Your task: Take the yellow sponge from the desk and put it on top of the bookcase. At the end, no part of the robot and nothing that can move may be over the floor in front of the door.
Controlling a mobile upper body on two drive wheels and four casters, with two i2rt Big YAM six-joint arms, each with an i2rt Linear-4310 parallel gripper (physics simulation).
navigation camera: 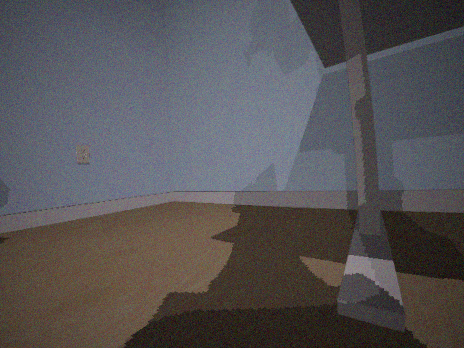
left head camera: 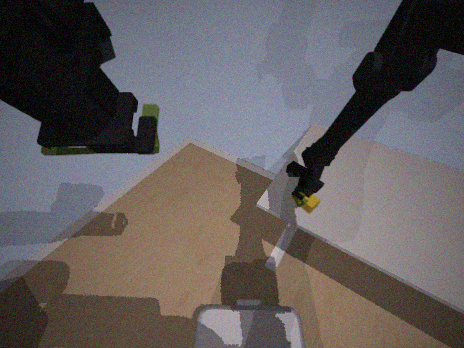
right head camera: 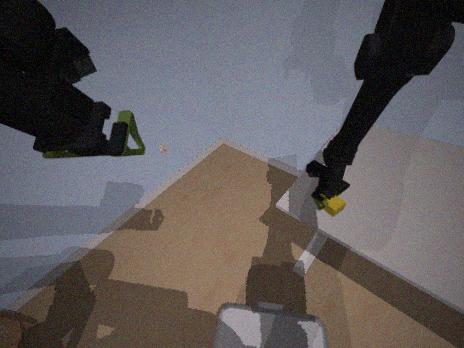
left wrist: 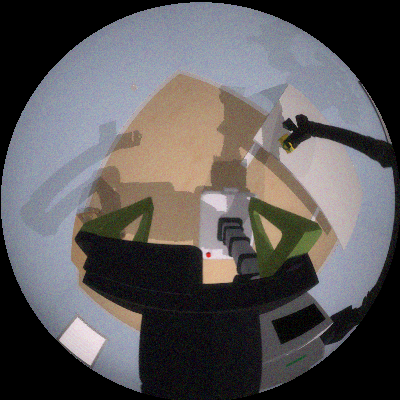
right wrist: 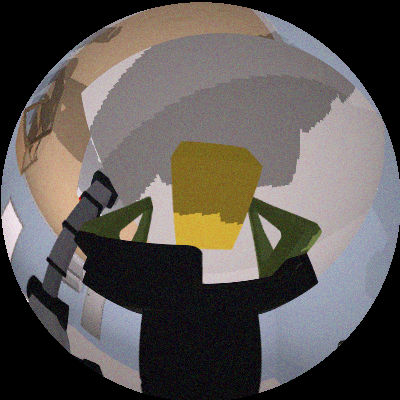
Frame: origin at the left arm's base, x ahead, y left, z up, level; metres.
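Where they show: left gripper, fingertip midpoint: (left head camera: 128, 149) (right head camera: 119, 151) (left wrist: 200, 201); right gripper, fingertip midpoint: (left head camera: 304, 200) (right head camera: 327, 202) (left wrist: 286, 143) (right wrist: 199, 201).
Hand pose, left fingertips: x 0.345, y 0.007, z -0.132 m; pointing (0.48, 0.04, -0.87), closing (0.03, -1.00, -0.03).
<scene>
After its pixels a point has its place.
The yellow sponge (left head camera: 311, 203) @[x 0.604, y -0.476, z -0.645 m] (right head camera: 335, 205) @[x 0.607, y -0.479, z -0.645 m] (right wrist: 215, 175) @[x 0.669, y -0.439, z -0.645 m] is at the pale desk (left head camera: 390, 210) @[x 0.600, y -0.833, z -0.690 m] (right head camera: 425, 210) @[x 0.628, y -0.811, z -0.690 m] (left wrist: 320, 170) @[x 0.529, y -0.804, z -0.690 m] (right wrist: 325, 220) @[x 0.769, y -0.688, z -0.690 m], near its corner. My right gripper (left head camera: 302, 198) @[x 0.635, y -0.457, z -0.663 m] (right head camera: 323, 200) @[x 0.635, y -0.457, z -0.663 m] (right wrist: 199, 201) @[x 0.635, y -0.457, z -0.663 m] is open at the sponge. In the right wrist view the sponge shows between the spread green fingers, with a gap on each side. Whether the sponge touches the desk top is hard to tell. My left gripper (left head camera: 100, 149) (left wrist: 200, 201) @[x 0.345, y 0.007, z -0.132 m] is open and empty, in the air to the left of the desk. I cannot make out the bookcase or the door.
A desk leg (left head camera: 282, 247) (navigation camera: 367, 175) @[x 0.847, y -0.553, z -1.226 m] with a wide foot stands on the wooden floor (left head camera: 175, 210) @[x 1.057, y 0.371, z -1.410 m] (navigation camera: 100, 260) @[x 0.815, y 0.182, z -1.410 m]. Blue walls (left head camera: 210, 60) @[x 1.775, y 0.047, z -0.458 m] (navigation camera: 125, 100) @[x 1.674, y 0.615, z -0.598 m] meet in a corner behind. My grey base (left head camera: 250, 325) @[x 0.234, y -0.230, z -1.150 m] (left wrist: 215, 225) @[x 0.027, y -0.105, z -1.150 m] is close to the desk edge.
</scene>
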